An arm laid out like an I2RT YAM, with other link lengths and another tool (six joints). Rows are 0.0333 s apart.
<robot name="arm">
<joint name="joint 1" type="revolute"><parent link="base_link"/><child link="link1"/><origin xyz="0 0 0.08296"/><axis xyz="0 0 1"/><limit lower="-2.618" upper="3.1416"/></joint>
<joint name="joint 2" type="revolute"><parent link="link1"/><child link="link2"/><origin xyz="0.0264 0.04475 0.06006"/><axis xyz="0 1 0"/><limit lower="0" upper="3.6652"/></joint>
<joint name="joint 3" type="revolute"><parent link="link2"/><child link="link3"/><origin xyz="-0.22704 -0.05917 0"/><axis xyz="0 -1 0"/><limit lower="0" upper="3.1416"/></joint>
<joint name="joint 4" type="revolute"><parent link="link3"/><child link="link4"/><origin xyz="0.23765 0.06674 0.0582"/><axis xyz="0 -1 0"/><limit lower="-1.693" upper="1.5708"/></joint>
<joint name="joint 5" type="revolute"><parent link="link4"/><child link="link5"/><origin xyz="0.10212 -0.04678 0.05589"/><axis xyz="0 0 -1"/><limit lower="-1.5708" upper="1.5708"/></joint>
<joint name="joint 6" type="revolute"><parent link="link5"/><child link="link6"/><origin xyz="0.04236 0 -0.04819"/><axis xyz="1 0 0"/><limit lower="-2.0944" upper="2.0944"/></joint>
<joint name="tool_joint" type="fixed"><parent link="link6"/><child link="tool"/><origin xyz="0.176 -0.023 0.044" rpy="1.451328 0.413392 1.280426"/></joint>
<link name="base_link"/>
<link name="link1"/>
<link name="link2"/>
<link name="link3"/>
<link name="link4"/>
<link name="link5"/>
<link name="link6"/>
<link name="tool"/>
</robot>
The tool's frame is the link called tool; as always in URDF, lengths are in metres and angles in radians.
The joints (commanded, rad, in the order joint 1, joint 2, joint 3, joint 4, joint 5, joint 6), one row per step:
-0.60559 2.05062 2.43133 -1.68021 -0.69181 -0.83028
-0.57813 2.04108 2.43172 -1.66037 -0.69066 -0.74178
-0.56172 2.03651 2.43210 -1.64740 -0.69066 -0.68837
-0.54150 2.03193 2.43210 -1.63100 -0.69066 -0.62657
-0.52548 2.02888 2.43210 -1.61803 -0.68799 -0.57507
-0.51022 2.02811 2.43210 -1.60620 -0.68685 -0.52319
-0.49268 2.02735 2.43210 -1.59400 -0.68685 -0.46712
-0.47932 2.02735 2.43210 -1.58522 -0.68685 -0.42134
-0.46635 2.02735 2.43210 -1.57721 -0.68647 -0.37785
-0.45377 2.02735 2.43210 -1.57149 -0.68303 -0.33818
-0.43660 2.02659 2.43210 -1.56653 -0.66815 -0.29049
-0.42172 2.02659 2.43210 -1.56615 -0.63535 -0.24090
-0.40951 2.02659 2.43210 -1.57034 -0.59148 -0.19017
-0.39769 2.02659 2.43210 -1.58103 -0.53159 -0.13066
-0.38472 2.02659 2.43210 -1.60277 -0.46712 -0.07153
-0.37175 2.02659 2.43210 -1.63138 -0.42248 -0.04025
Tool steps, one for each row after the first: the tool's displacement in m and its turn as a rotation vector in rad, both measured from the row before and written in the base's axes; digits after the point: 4 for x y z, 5 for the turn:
0.0062 0.0067 0.0044 0.02993 0.01200 -0.03827
0.0039 0.0041 0.0025 0.01926 0.00678 -0.02280
0.0048 0.0053 0.0026 0.02276 0.00759 -0.02485
0.0036 0.0038 0.0014 0.01802 0.00880 -0.02225
0.0035 0.0038 0.0005 0.02148 0.01115 -0.02264
0.0037 0.0050 0.0006 0.02479 0.01218 -0.02280
0.0027 0.0038 0.0000 0.02124 0.01168 -0.01944
0.0024 0.0038 -0.0001 0.02010 0.01169 -0.01823
0.0018 0.0035 -0.0007 0.01652 0.01343 -0.01705
0.0014 0.0036 -0.0021 0.01134 0.02129 -0.02289
-0.0004 -0.0005 -0.0052 -0.00070 0.03298 -0.03435
-0.0022 -0.0036 -0.0069 -0.00829 0.04016 -0.04328
-0.0049 -0.0068 -0.0092 -0.01599 0.05291 -0.05792
-0.0083 -0.0063 -0.0104 -0.01815 0.06162 -0.05934
-0.0090 -0.0010 -0.0085 -0.01408 0.05085 -0.02916

